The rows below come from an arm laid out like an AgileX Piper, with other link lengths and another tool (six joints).
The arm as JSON. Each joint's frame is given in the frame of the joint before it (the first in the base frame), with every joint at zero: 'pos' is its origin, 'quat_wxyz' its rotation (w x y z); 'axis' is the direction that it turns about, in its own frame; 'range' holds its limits. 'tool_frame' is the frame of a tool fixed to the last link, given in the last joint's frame.
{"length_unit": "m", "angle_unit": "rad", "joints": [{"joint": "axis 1", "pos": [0.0, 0.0, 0.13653], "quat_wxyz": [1.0, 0.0, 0.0, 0.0], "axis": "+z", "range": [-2.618, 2.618]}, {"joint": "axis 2", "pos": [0.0, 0.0, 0.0], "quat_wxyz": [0.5, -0.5, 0.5, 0.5], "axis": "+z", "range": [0.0, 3.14]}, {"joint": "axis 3", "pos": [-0.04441, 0.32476, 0.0], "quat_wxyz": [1.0, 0.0, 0.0, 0.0], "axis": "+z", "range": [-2.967, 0.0]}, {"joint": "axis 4", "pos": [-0.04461, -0.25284, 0.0], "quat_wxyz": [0.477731, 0.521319, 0.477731, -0.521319], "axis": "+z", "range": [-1.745, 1.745]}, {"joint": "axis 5", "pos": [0.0, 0.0, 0.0], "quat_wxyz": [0.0, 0.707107, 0.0, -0.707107], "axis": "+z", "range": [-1.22, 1.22]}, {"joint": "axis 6", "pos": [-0.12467, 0.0, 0.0], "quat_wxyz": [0.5, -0.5, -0.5, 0.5], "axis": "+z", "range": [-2.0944, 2.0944]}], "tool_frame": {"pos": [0.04, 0.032, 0.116], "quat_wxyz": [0.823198, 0.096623, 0.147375, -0.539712]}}
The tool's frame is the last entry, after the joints.
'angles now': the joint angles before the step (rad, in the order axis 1, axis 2, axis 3, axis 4, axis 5, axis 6). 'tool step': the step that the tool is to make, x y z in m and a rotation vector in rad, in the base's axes. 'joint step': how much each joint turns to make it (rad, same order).
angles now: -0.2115 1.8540 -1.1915 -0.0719 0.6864 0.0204
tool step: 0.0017 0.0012 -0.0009 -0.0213 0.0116 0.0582
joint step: -0.0001 0.0029 0.0001 -0.0070 0.0011 -0.0573
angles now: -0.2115 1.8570 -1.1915 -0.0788 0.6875 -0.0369
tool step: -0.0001 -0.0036 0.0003 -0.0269 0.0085 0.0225
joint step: -0.0002 0.0016 -0.0001 -0.0314 0.0008 -0.0058
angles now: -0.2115 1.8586 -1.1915 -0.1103 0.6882 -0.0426
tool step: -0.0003 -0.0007 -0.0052 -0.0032 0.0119 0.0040
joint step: 0.0000 0.0116 0.0000 -0.0067 -0.0007 -0.0002
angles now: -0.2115 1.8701 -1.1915 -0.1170 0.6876 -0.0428
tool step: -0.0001 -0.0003 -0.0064 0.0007 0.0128 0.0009
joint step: 0.0001 0.0147 -0.0012 -0.0028 -0.0008 0.0008
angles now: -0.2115 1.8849 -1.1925 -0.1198 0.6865 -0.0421
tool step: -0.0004 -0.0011 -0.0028 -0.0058 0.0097 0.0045
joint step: 0.0001 0.0072 -0.0017 -0.0094 0.0029 0.0006
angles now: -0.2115 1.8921 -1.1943 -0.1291 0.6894 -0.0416
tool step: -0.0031 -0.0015 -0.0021 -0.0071 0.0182 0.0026
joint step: -0.0001 0.0032 -0.0014 -0.0127 0.0148 0.0030
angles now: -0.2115 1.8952 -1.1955 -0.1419 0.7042 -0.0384
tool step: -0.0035 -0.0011 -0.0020 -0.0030 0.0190 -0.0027
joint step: -0.0001 0.0031 -0.0028 -0.0082 0.0184 0.0054
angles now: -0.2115 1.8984 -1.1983 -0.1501 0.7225 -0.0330
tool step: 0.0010 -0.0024 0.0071 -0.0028 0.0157 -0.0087
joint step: 0.0001 0.0016 -0.0393 -0.0029 0.0535 0.0039
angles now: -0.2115 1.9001 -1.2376 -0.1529 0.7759 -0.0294
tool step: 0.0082 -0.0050 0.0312 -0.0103 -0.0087 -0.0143
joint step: 0.0001 -0.0170 -0.0999 -0.0002 0.1075 0.0003
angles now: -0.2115 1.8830 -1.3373 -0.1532 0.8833 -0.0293
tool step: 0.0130 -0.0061 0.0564 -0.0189 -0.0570 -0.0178
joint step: 0.0000 -0.0363 -0.1460 0.0003 0.1240 0.0001
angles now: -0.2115 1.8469 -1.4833 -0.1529 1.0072 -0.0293
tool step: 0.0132 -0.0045 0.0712 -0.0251 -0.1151 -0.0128
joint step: 0.0000 -0.0468 -0.1534 0.0018 0.0833 0.0001
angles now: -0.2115 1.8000 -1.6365 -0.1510 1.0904 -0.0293
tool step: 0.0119 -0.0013 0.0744 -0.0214 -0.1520 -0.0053
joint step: -0.0002 -0.0369 -0.1529 0.0109 0.0371 0.0000
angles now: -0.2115 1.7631 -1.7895 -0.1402 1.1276 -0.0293
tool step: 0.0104 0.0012 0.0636 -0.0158 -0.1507 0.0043
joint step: -0.0001 -0.0150 -0.1339 0.0172 -0.0019 -0.0012
